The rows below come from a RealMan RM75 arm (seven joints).
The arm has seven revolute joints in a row. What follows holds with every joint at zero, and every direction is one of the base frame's.
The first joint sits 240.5 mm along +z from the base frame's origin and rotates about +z.
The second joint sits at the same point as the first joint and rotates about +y.
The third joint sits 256 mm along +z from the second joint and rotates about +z.
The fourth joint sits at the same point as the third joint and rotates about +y.
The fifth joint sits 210 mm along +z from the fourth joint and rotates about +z.
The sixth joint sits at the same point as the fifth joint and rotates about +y.
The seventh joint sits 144 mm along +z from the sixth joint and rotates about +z.
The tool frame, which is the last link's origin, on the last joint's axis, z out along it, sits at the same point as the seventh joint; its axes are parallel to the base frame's.
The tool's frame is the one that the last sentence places.
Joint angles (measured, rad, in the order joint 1, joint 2, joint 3, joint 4, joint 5, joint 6, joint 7), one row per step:
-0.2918 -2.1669 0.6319 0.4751 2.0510 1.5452 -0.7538
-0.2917 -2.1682 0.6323 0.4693 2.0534 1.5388 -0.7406
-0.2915 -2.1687 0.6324 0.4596 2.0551 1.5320 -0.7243
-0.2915 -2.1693 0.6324 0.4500 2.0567 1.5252 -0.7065
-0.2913 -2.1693 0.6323 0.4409 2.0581 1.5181 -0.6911
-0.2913 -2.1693 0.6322 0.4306 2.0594 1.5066 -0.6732
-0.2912 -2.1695 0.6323 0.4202 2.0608 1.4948 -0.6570
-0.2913 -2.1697 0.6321 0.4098 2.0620 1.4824 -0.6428
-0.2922 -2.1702 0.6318 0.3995 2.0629 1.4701 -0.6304
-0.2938 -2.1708 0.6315 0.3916 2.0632 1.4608 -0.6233
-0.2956 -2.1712 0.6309 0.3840 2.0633 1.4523 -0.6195
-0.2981 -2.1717 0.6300 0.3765 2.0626 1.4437 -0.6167
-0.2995 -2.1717 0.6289 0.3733 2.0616 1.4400 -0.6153
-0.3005 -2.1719 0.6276 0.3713 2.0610 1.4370 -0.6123
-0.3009 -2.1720 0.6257 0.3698 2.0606 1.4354 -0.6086
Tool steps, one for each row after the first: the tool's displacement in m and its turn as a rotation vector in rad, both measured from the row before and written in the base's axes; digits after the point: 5 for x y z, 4 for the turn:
-0.00036 -0.00080 -0.00184 0.0018 0.0061 -0.0054
-0.00051 -0.00122 -0.00213 0.0021 0.0053 -0.0055
-0.00043 -0.00116 -0.00213 0.0028 0.0058 -0.0070
-0.00068 -0.00106 -0.00181 0.0025 0.0059 -0.0048
-0.00112 -0.00088 -0.00212 0.0043 0.0095 -0.0043
-0.00109 -0.00099 -0.00225 0.0032 0.0090 -0.0028
-0.00112 -0.00087 -0.00222 0.0028 0.0086 -0.0009
-0.00082 -0.00063 -0.00228 0.0022 0.0075 -0.0002
-0.00033 -0.00019 -0.00179 0.0010 0.0044 0.0010
-0.00025 -0.00008 -0.00160 0.0001 0.0027 0.0033
-0.00006 0.00026 -0.00154 0.0006 0.0020 0.0038
-0.00002 0.00037 -0.00046 0.0015 0.0006 0.0017
-0.00004 0.00034 -0.00033 0.0023 0.0015 -0.0002
-0.00008 0.00016 -0.00013 0.0028 0.0010 -0.0008

